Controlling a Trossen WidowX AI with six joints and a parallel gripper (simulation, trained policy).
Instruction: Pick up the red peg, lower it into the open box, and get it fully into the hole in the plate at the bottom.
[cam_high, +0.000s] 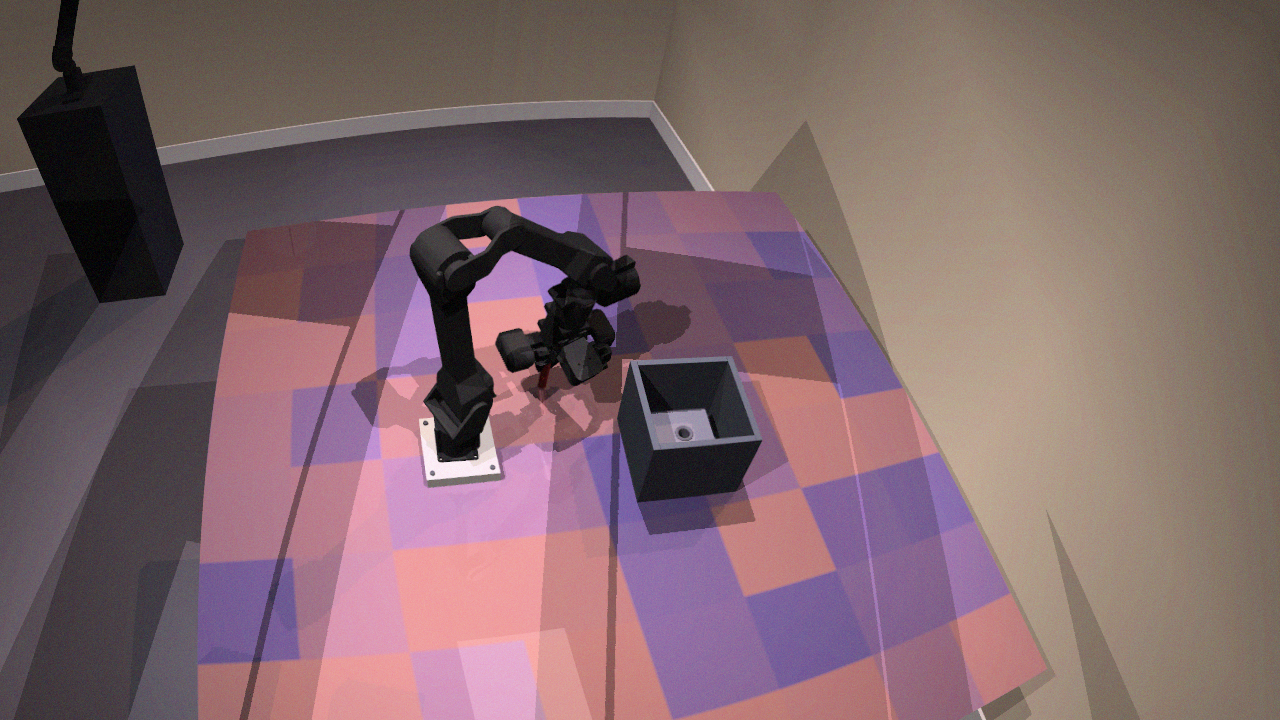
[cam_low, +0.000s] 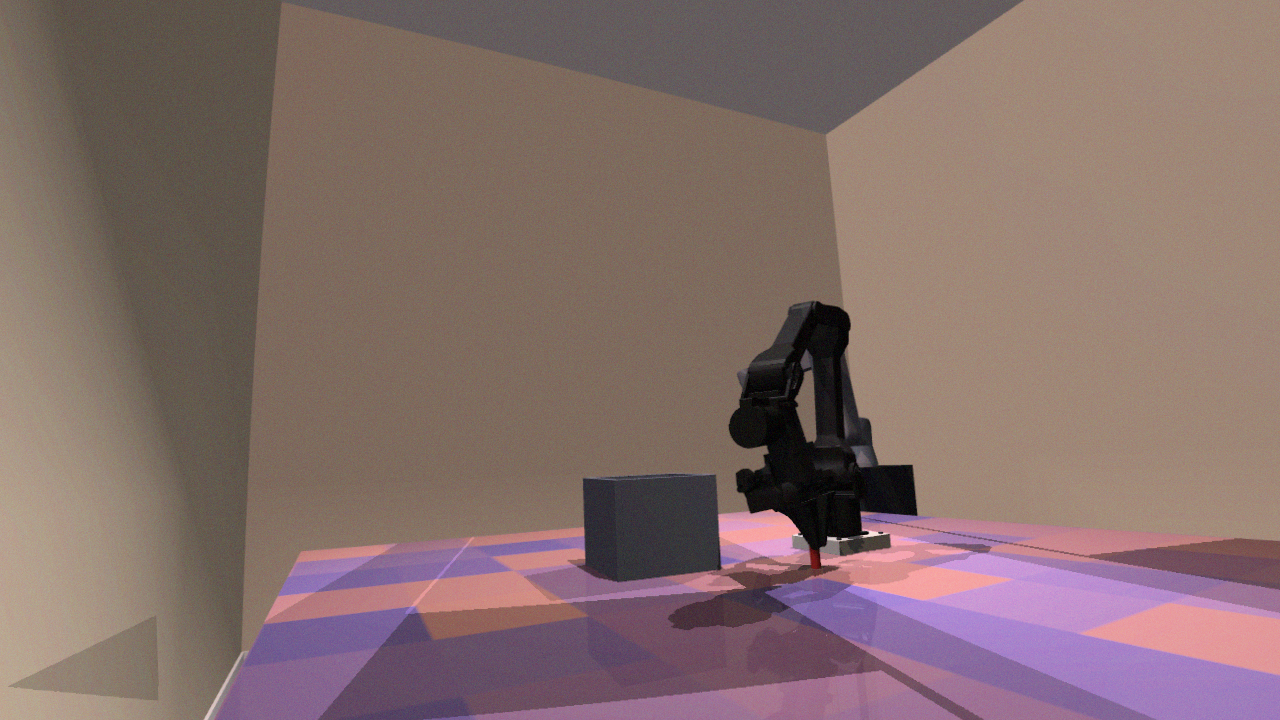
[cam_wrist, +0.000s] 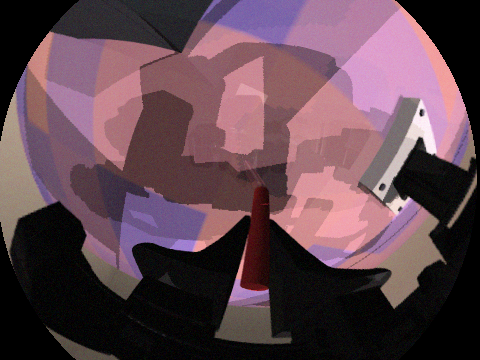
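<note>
Right now my gripper tip is 1 cm to the left of the red peg and 1 cm below it. Round my gripper tip: plate: 18 cm to the right, 18 cm ahead, 2 cm above.
</note>
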